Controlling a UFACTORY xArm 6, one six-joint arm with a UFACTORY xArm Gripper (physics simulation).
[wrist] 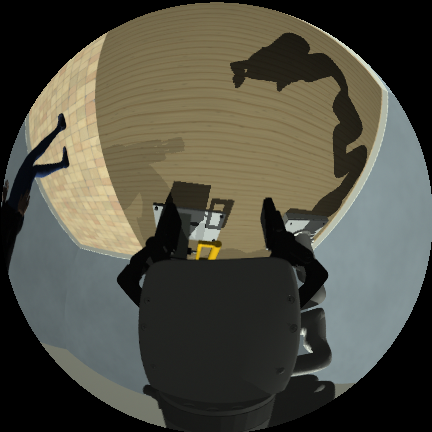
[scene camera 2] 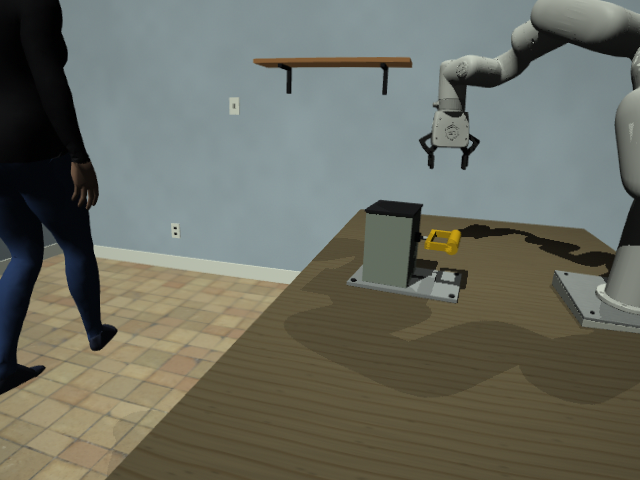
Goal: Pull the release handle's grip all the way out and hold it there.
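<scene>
The release handle's yellow grip (scene camera 2: 454,241) (wrist: 214,251) is a frame with a thick round bar at its outer end. It sticks out level from the side of a grey-green box (scene camera 2: 388,249) with a black top, on a short thin rod. The box stands on a light grey base plate (scene camera 2: 429,291) (wrist: 204,232) on the table. My gripper (scene camera 2: 447,166) (wrist: 219,209) is open and empty, fingers pointing down, well above the grip and apart from it. In the wrist view the gripper's body hides part of the grip, and the left finger covers part of the box.
The wooden table (scene camera 2: 413,434) (wrist: 215,110) carries the box and, at the right, the arm's own base plate (scene camera 2: 578,302) (wrist: 306,222). A person (scene camera 2: 38,170) (wrist: 25,175) stands on the tiled floor at the left. A wooden shelf (scene camera 2: 333,62) is on the back wall.
</scene>
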